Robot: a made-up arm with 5 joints.
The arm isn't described. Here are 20 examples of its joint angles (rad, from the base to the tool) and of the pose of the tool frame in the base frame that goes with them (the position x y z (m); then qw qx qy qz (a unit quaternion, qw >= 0)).
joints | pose
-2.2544 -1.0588 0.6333 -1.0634 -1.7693 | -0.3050 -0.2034 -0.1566 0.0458 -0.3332 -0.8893 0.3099
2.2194 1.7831 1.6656 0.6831 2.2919 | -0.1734 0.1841 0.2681 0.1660 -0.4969 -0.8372 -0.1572
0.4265 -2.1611 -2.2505 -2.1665 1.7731 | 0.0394 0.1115 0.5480 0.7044 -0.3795 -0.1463 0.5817
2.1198 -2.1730 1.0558 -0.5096 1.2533 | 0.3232 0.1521 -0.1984 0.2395 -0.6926 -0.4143 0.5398
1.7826 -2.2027 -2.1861 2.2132 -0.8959 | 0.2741 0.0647 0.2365 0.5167 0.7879 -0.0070 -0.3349
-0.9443 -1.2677 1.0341 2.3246 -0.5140 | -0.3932 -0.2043 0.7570 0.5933 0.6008 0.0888 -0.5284
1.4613 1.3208 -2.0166 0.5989 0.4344 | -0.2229 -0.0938 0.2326 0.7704 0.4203 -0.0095 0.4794
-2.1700 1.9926 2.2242 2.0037 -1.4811 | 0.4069 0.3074 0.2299 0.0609 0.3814 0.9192 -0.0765
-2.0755 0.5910 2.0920 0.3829 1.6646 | 0.0813 -0.2104 0.3507 0.9539 0.1836 -0.0258 -0.2361
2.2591 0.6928 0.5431 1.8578 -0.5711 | -0.3545 -0.3117 0.0521 0.5607 -0.1170 -0.6391 0.5132
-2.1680 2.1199 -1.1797 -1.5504 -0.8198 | 0.1376 0.4135 0.2968 0.7749 -0.3262 0.0396 -0.5399
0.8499 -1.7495 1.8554 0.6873 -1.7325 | 0.3454 0.2594 0.5912 0.8367 0.2118 -0.4740 -0.1743
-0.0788 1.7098 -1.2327 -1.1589 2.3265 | 0.1350 0.2676 0.0919 0.7365 0.1184 -0.2720 -0.6079
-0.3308 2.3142 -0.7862 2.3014 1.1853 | 0.0973 0.1584 0.1616 0.4485 -0.2247 -0.3829 0.7757
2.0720 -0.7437 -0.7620 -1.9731 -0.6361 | 0.1746 -0.3458 0.0595 0.6706 0.7039 0.2164 0.0890
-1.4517 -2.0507 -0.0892 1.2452 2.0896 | -0.4258 0.2437 0.2685 0.0784 -0.5551 0.7082 -0.4291
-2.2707 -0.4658 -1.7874 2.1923 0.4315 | -0.0746 -0.1033 -0.0267 0.4927 -0.6301 0.2763 -0.5328
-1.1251 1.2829 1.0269 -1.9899 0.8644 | 0.3810 0.0840 0.2399 0.4044 0.1530 -0.3890 -0.8135
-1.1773 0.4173 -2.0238 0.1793 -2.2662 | 0.0271 -0.2200 0.3573 0.5514 0.1521 0.4768 0.6675
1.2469 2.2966 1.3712 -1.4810 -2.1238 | -0.1009 0.4225 0.2305 0.2817 0.2810 -0.3886 -0.8311
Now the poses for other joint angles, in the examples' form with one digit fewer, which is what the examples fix.
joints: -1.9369 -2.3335 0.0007 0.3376 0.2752
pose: -0.268 0.288 0.174 0.218 -0.420 -0.165 -0.865
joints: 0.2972 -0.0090 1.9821 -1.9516 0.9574
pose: 0.096 -0.473 0.129 0.021 0.840 0.195 0.506
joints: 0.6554 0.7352 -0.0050 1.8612 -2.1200
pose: 0.094 -0.323 -0.151 0.116 -0.395 -0.613 0.674
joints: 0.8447 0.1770 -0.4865 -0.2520 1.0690
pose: -0.002 -0.186 0.165 0.902 -0.304 0.144 0.271
